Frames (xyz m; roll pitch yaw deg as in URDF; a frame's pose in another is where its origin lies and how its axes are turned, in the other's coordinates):
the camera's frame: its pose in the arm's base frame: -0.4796 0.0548 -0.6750 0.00 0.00 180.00
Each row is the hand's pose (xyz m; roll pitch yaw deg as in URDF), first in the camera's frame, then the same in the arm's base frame.
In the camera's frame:
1: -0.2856 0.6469 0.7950 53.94 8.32 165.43
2: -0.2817 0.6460 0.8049 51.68 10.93 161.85
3: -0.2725 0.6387 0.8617 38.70 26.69 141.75
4: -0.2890 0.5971 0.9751 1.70 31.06 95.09
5: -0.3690 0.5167 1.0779 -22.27 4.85 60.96
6: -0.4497 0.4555 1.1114 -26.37 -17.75 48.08
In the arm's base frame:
1: -0.1940 -0.5921 0.1200 53.94 8.32 -14.57
2: -0.1979 -0.5912 0.1299 51.68 10.93 -18.15
3: -0.2071 -0.5839 0.1867 38.70 26.69 -38.25
4: -0.1906 -0.5423 0.3001 1.70 31.06 -84.91
5: -0.1106 -0.4619 0.4029 -22.27 4.85 -119.04
6: -0.0299 -0.4007 0.4364 -26.37 -17.75 -131.92

